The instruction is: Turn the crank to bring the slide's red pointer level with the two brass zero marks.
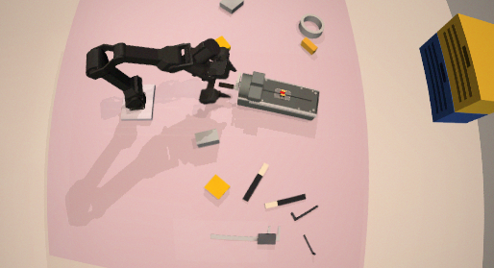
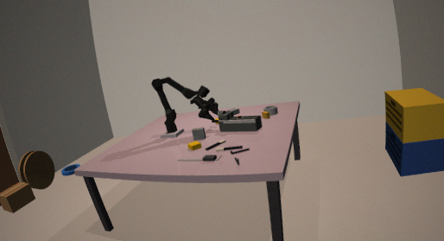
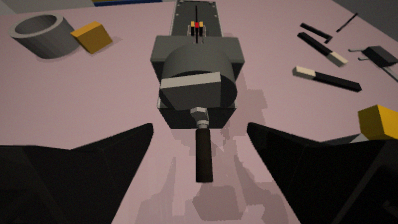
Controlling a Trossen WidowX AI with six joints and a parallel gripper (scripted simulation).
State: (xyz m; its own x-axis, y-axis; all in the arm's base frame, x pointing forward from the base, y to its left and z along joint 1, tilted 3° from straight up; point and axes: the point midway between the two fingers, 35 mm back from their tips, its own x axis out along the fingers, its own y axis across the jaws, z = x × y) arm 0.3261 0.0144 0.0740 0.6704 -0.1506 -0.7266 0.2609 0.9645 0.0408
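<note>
Right now the dark crank handle is 2 cm behind my gripper tip and 2 cm below it. Round my gripper tip: orange block (30 cm ahead, 17 cm to the left, 6 cm below); then red pointer (15 cm ahead, 4 cm to the right).
</note>
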